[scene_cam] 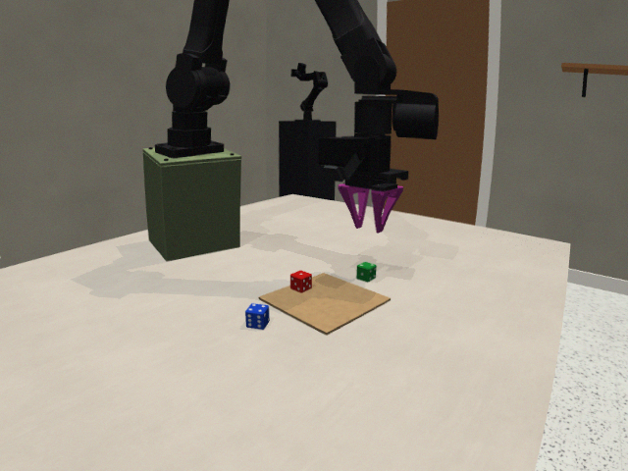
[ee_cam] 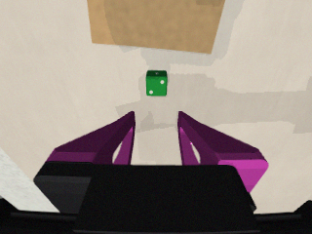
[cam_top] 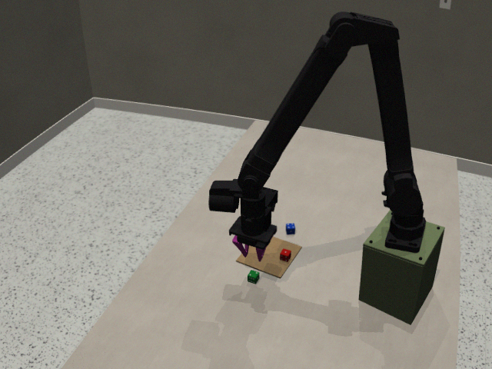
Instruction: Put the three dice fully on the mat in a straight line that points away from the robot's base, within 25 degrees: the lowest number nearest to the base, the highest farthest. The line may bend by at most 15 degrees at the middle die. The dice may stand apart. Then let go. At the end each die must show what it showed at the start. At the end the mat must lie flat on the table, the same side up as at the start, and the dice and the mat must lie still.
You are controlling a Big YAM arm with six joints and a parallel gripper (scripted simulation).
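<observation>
Right now my hand is 8 cm above the green die. Round my hand: blue die 23 cm to the right, 8 cm below, 1 cm behind; then tan mat 11 cm to the right, 9 cm below; then red die 11 cm to the right, 8 cm below, 5 cm behind.
</observation>
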